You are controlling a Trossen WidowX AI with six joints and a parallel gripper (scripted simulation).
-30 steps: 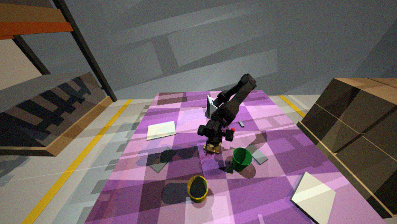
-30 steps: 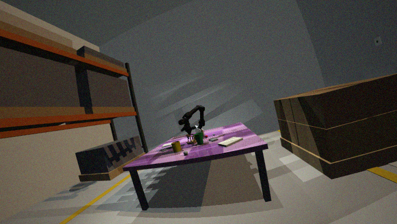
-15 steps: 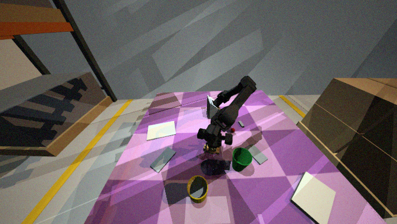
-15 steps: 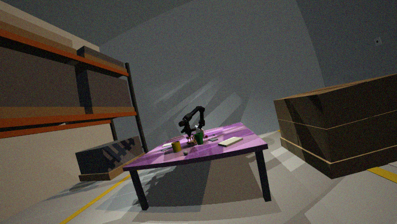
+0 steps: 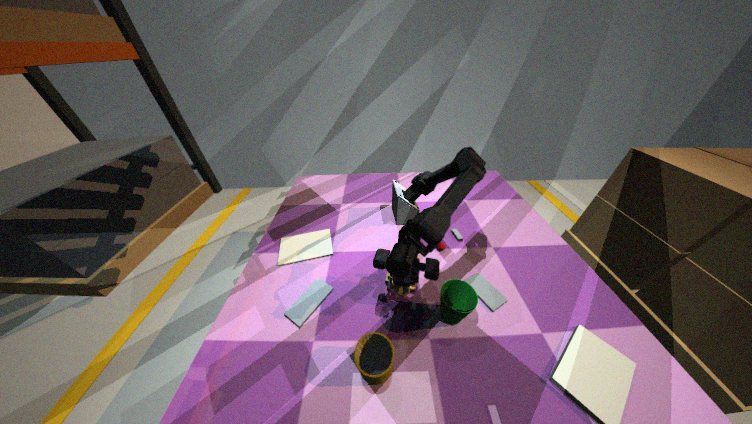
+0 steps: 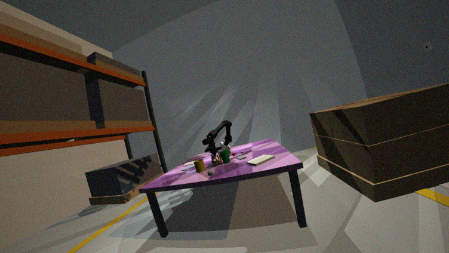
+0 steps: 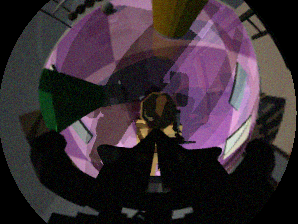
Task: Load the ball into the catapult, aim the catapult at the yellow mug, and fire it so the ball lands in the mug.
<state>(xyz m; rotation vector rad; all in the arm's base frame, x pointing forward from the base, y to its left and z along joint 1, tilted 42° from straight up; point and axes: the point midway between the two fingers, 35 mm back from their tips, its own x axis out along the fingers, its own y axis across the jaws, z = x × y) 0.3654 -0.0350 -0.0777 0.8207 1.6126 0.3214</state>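
Right now my gripper tip is 30 mm past the wooden catapult and 10 mm to the left of it. From my gripper tip the other things lie so: yellow mug (210 mm ahead, 110 mm to the right, 30 mm below); then red ball (180 mm to the left, 160 mm behind, 40 mm below); then green mug (130 mm to the left, 100 mm ahead, 30 mm below).
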